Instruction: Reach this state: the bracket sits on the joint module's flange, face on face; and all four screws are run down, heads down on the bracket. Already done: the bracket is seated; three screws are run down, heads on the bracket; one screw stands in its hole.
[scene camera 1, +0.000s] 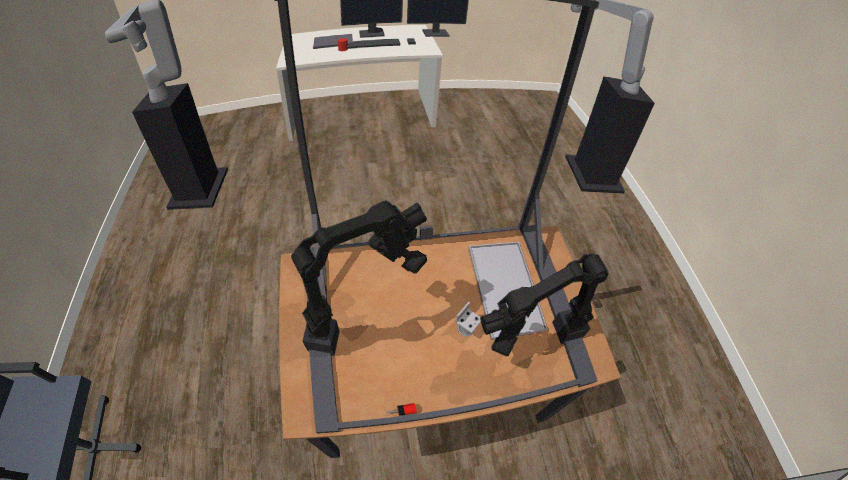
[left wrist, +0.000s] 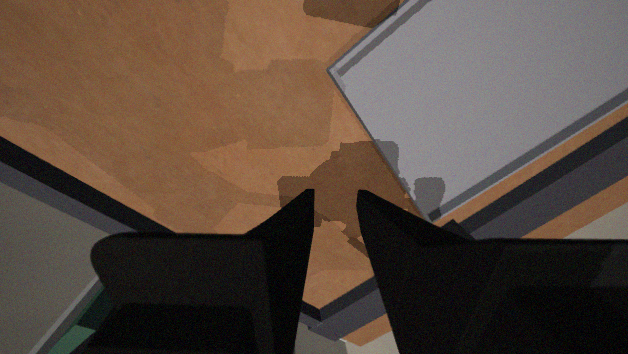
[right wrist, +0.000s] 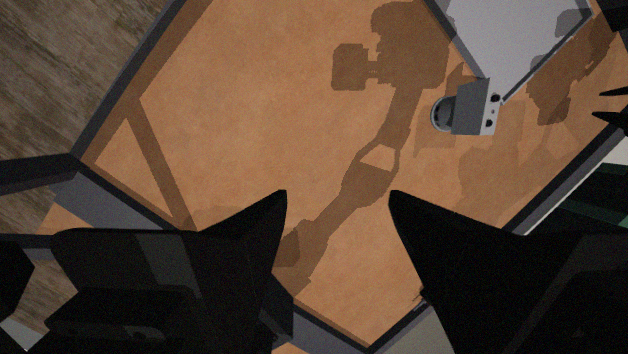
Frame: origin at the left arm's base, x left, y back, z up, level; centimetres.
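Seen in the pictures: left gripper, between the fingertips: (scene camera 1: 510, 337) (left wrist: 335, 197) (right wrist: 598, 103); right gripper, between the fingertips: (scene camera 1: 401, 265) (right wrist: 337, 197); left arm's base, origin of its link: (scene camera 1: 574, 320); right arm's base, origin of its link: (scene camera 1: 319, 330).
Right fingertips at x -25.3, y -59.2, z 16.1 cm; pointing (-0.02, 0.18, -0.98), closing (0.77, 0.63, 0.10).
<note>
Pixels of each thing's top centre, then the offset from my right fingertips to it. "spot": a spot on its surface instead.
- round grey joint module, centre of its top: (right wrist: 476, 111) (scene camera 1: 469, 320) dx +14.9, dy +20.9, dz -17.5 cm
- upper screw head, a spot on its surface: (right wrist: 495, 98) spot: dx +14.9, dy +23.1, dz -16.2 cm
- lower screw head, a spot on its surface: (right wrist: 489, 123) spot: dx +17.5, dy +20.7, dz -16.9 cm
- shallow grey tray, centre of its top: (left wrist: 608, 13) (scene camera 1: 507, 285) dx +1.4, dy +41.1, dz -22.3 cm
- red-and-black screwdriver, centre of its top: (right wrist: 433, 302) (scene camera 1: 400, 409) dx +41.1, dy -8.3, dz -20.4 cm
The light grey L-shaped bracket (scene camera 1: 468, 321) (right wrist: 470, 111) sits on the round grey joint module (scene camera 1: 464, 332) (right wrist: 442, 115). Several black screw heads show on its face in scene camera 1; two, an upper screw head (right wrist: 495, 98) and a lower screw head (right wrist: 489, 123), show in the right wrist view. Which one stands higher is too small to tell. My left gripper (left wrist: 335, 197) (right wrist: 598, 103) is open a little, empty, above the table beside the tray. My right gripper (right wrist: 337, 197) is open and empty, high over the back left of the table. The bracket does not show in the left wrist view.
A shallow grey tray (scene camera 1: 502, 261) (left wrist: 480, 100) (right wrist: 505, 35) lies right of the bracket, partly under the left arm. A red-and-black screwdriver (scene camera 1: 408, 409) lies near the front rail (scene camera 1: 476, 410). Frame posts rise at the table's back corners.
</note>
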